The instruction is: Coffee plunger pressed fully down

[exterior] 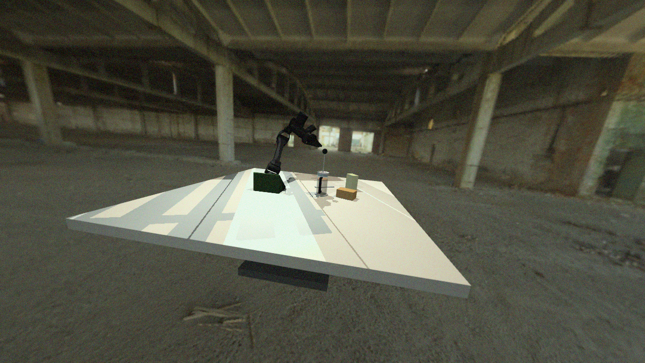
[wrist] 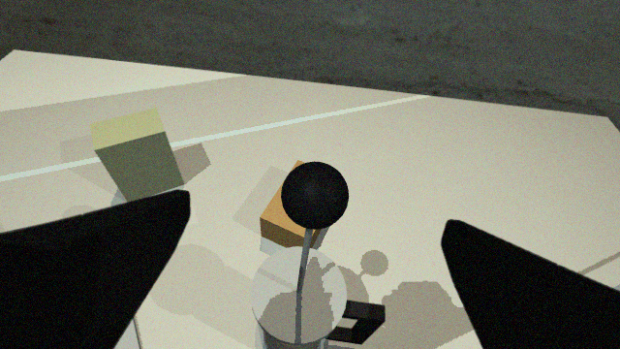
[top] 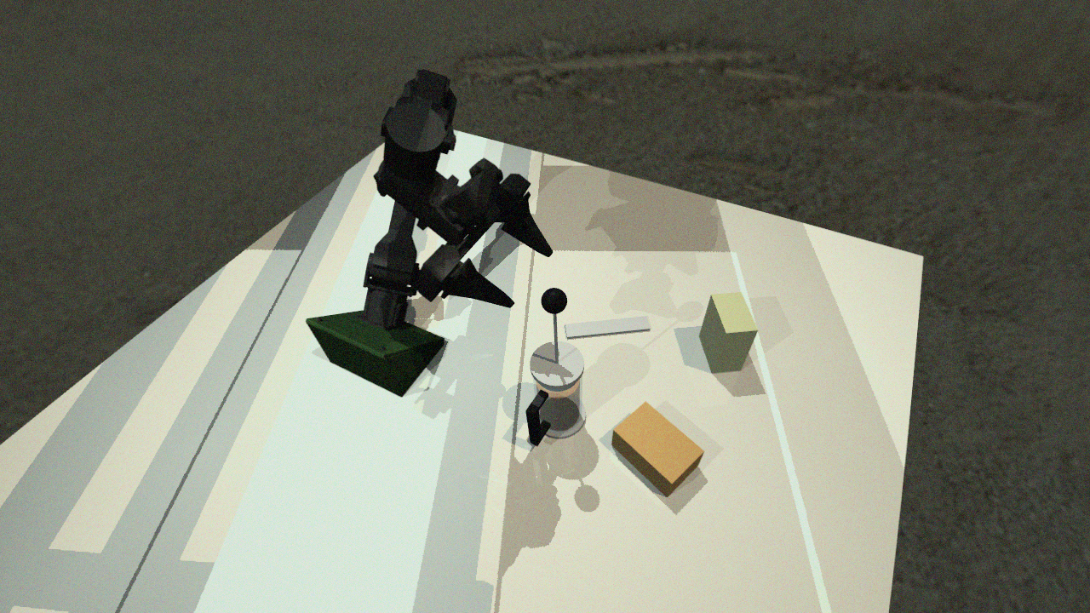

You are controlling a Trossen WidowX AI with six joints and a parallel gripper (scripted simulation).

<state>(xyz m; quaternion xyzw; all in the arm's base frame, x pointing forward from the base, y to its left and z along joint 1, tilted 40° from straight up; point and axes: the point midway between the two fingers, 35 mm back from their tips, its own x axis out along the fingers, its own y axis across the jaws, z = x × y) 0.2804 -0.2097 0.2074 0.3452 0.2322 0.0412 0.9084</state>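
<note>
My gripper tip is 16 cm above the glass coffee press, 3 cm short of it and 2 cm to the left of it. Also, from my gripper tip: flat grey bar (30 cm below, 19 cm to the left, 4 cm ahead); orange box (27 cm below, 19 cm ahead, 1 cm to the right).
</note>
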